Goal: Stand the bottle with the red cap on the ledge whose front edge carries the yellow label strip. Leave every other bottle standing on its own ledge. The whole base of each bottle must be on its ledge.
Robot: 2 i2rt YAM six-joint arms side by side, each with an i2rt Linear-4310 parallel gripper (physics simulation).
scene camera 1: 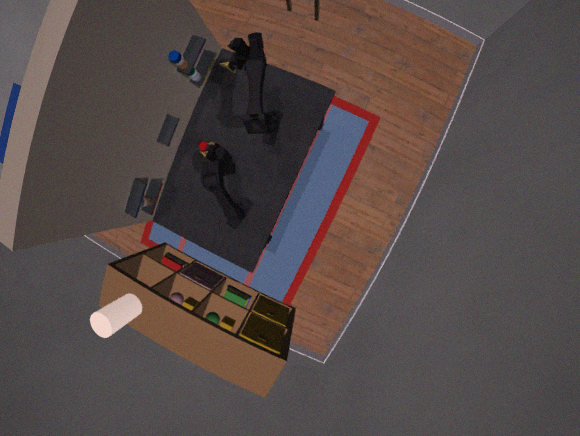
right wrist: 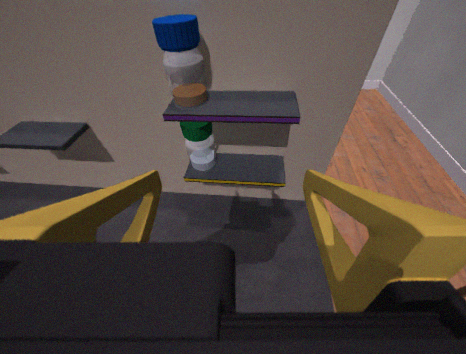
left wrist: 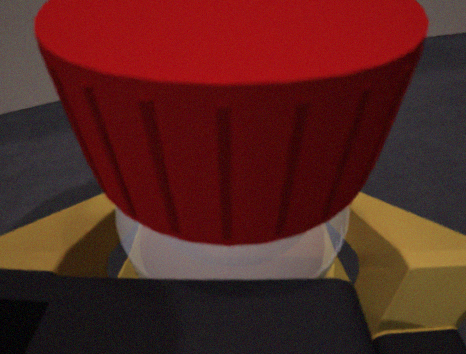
Observation:
I see my left gripper, my right gripper, a blue-capped bottle and a green-capped bottle.

